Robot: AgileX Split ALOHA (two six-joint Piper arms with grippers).
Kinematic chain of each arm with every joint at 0, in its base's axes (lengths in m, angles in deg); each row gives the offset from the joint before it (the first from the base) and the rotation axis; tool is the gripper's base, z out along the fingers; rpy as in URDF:
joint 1: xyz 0 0 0.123 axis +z
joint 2: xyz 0 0 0 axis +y
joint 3: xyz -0.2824 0 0.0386 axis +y
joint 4: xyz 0.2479 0 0.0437 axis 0.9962 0 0.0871
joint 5: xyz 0 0 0 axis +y
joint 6: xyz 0.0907 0 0.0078 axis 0.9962 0 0.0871
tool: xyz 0 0 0 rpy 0 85 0
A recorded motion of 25 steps. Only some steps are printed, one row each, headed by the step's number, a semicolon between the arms.
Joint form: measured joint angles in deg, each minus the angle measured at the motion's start. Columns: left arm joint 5, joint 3, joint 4, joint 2, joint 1, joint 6; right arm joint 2, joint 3, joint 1, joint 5, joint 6, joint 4.
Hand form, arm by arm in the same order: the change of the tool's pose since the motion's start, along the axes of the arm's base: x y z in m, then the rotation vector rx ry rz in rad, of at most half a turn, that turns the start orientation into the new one. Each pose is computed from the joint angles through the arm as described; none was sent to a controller.
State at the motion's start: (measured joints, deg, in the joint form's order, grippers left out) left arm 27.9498 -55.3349 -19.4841 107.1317 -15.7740 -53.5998; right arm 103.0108 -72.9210 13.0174 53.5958 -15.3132 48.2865
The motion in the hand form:
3: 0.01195 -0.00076 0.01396 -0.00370 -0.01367 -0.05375; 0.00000 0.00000 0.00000 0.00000 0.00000 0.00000
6: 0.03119 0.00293 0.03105 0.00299 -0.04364 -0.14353; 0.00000 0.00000 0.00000 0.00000 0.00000 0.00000
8: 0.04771 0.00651 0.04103 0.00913 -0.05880 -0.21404; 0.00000 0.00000 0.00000 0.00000 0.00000 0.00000
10: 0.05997 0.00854 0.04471 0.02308 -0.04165 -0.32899; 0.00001 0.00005 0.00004 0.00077 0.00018 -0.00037
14: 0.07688 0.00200 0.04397 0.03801 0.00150 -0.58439; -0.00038 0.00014 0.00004 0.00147 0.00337 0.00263
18: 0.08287 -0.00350 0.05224 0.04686 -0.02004 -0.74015; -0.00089 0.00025 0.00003 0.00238 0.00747 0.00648
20: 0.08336 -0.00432 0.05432 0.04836 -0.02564 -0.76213; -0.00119 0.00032 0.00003 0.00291 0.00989 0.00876
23: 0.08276 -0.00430 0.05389 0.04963 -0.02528 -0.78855; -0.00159 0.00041 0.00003 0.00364 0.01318 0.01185
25: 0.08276 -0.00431 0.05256 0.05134 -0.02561 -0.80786; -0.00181 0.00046 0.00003 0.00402 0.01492 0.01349
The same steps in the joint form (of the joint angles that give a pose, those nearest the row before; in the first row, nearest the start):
3: 3.92 -4.03 0.13 0.00 0.70 2.93; 0.00 0.00 0.00 0.00 0.00 0.00
6: 8.81 -10.02 0.35 0.86 2.36 8.70; 0.00 0.00 0.00 0.00 0.00 0.00
8: 12.78 -15.27 0.35 2.53 3.71 13.33; 0.00 0.00 0.00 0.00 0.00 0.00
10: 18.16 -20.21 0.61 4.88 4.64 19.58; 0.00 0.00 0.00 0.00 0.00 0.05
14: 27.85 -28.75 1.04 9.94 4.56 31.77; 0.00 0.00 0.00 0.25 0.00 0.05
18: 31.84 -32.69 1.08 11.07 4.12 39.46; 0.00 0.00 0.00 0.58 0.00 0.05
20: 32.37 -33.19 1.08 11.07 4.04 40.54; 0.00 0.00 0.00 0.77 0.00 0.05
23: 32.78 -33.19 1.08 11.12 4.04 42.00; 0.00 0.00 0.00 1.04 0.00 0.05
25: 32.90 -33.19 1.10 11.31 4.04 43.11; 0.00 0.00 0.00 1.17 0.00 0.05

